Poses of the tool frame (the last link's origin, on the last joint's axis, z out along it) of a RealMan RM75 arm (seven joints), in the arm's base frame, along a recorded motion.
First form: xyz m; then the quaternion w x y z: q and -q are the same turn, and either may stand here.
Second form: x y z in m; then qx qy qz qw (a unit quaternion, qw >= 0). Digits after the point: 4 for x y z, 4 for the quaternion.
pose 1, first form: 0.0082 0.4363 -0.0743 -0.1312 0.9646 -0.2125 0.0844
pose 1, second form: 0.0082 0.4363 -0.0743 -0.9646 0.2125 -0.0844 0.1312
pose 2, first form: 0.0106 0.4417 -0.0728 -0.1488 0.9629 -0.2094 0.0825
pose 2, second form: 0.0106 0.4417 -0.0728 -0.9629 0.2094 -0.0825 0.1488
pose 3, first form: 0.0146 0.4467 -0.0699 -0.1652 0.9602 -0.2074 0.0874
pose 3, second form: 0.0146 0.4467 -0.0699 -0.9602 0.2074 -0.0874 0.1652
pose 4, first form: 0.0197 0.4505 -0.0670 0.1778 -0.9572 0.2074 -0.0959
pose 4, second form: 0.0197 0.4505 -0.0670 -0.9572 0.2074 -0.0959 0.1778
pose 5, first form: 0.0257 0.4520 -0.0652 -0.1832 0.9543 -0.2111 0.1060
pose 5, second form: 0.0257 0.4520 -0.0652 -0.9543 0.2111 -0.1060 0.1832
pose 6, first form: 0.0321 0.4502 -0.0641 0.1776 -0.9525 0.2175 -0.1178
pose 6, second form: 0.0321 0.4502 -0.0641 -0.9525 0.2175 -0.1178 0.1776
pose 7, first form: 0.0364 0.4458 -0.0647 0.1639 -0.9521 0.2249 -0.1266
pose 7, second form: 0.0364 0.4458 -0.0647 -0.9521 0.2249 -0.1266 0.1639
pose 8, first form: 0.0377 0.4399 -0.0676 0.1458 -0.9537 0.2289 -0.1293
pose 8, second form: 0.0377 0.4399 -0.0676 -0.9537 0.2289 -0.1293 0.1458
